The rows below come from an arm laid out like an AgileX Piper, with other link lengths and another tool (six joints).
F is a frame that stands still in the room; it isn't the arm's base.
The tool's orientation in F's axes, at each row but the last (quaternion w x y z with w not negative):
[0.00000 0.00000 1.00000 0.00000]
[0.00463 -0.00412 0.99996 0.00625]
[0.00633 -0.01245 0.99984 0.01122]
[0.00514 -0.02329 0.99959 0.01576]
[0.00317 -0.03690 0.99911 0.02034]
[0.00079 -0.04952 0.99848 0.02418]
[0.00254 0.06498 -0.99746 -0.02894]
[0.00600 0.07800 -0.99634 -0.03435]
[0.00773 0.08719 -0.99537 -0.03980]
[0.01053 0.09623 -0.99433 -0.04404]
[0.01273 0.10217 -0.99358 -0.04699]
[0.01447 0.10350 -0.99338 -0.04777]
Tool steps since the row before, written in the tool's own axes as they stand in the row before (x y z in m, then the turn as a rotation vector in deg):
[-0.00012 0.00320 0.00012 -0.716 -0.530 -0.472]
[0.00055 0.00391 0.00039 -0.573 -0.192 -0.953]
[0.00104 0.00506 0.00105 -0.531 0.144 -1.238]
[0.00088 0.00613 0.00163 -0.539 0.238 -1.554]
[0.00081 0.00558 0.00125 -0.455 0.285 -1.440]
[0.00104 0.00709 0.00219 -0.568 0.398 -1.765]
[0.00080 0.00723 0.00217 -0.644 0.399 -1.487]
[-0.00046 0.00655 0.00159 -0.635 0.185 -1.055]
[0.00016 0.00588 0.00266 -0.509 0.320 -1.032]
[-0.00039 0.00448 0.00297 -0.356 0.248 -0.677]
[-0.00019 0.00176 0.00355 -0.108 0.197 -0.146]
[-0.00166 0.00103 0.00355 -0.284 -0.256 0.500]
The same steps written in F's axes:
[0.00012 0.00320 -0.00012 0.716 -0.530 0.472]
[-0.00058 0.00391 -0.00035 0.566 -0.199 0.956]
[-0.00115 0.00506 -0.00095 0.512 0.129 1.248]
[-0.00115 0.00613 -0.00145 0.512 0.213 1.567]
[-0.00121 0.00555 -0.00103 0.426 0.259 1.454]
[-0.00174 0.00705 -0.00185 0.527 0.366 1.784]
[-0.00175 0.00718 -0.00175 0.600 0.393 1.507]
[-0.00059 0.00663 -0.00113 0.617 0.210 1.061]
[-0.00123 0.00595 -0.00218 0.469 0.322 1.050]
[-0.00056 0.00471 -0.00256 0.322 0.253 0.692]
[-0.00029 0.00208 -0.00337 0.071 0.201 0.163]
[0.00128 0.00167 -0.00346 0.311 -0.145 -0.528]

